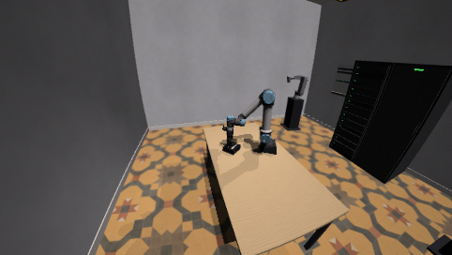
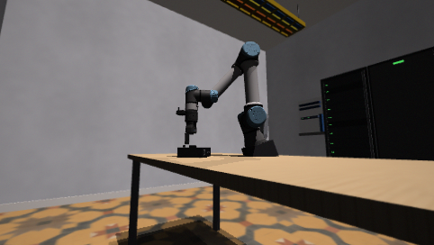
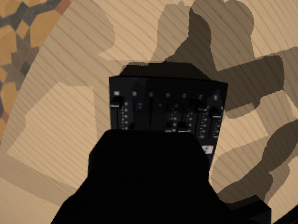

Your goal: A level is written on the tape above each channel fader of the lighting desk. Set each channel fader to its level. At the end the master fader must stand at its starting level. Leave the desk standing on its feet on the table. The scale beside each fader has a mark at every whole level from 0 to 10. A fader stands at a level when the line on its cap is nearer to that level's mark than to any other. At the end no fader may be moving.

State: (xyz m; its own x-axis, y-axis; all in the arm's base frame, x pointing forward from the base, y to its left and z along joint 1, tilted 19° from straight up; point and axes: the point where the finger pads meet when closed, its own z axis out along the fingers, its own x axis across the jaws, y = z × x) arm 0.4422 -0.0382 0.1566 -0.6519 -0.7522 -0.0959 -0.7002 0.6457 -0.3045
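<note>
My hand is 4 cm to the right of the master fader cap, 3 cm short of it and 3 cm above it.
</note>
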